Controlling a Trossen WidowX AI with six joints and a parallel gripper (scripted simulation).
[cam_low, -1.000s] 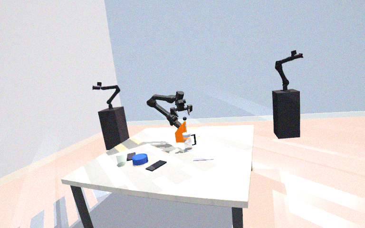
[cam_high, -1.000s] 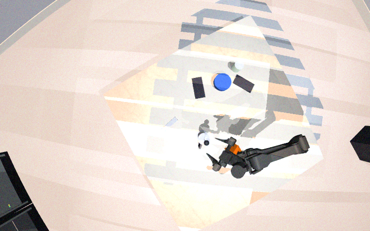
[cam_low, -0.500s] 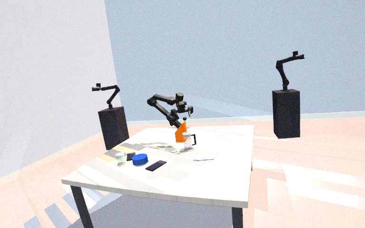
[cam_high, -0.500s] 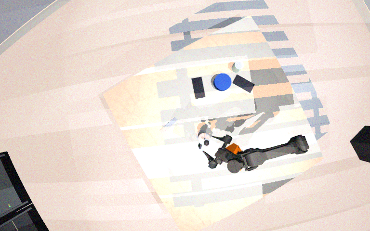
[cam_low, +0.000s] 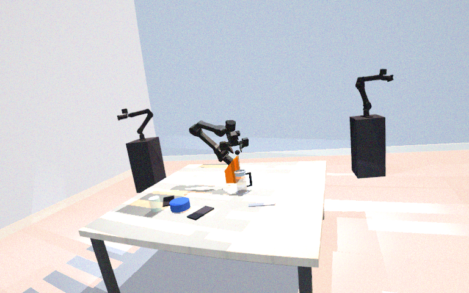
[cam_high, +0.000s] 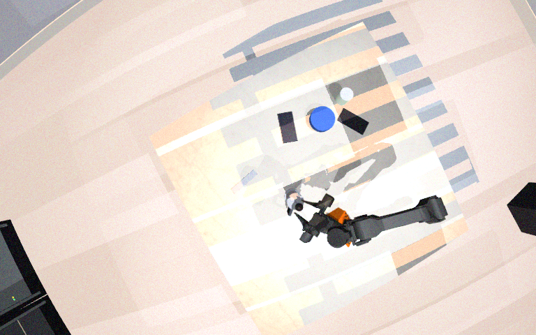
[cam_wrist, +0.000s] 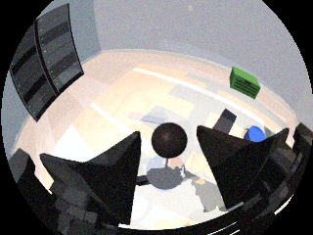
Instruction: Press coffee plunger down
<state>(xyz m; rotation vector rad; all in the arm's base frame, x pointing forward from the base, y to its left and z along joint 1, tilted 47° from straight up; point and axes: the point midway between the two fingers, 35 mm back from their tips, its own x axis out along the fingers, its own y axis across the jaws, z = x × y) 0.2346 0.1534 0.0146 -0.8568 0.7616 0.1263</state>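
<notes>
The coffee press is 140 mm below my gripper tip, 20 mm behind it and 10 mm to the left of it. Round my gripper tip: thin pale strip 260 mm below, 200 mm ahead, 140 mm to the left.
</notes>
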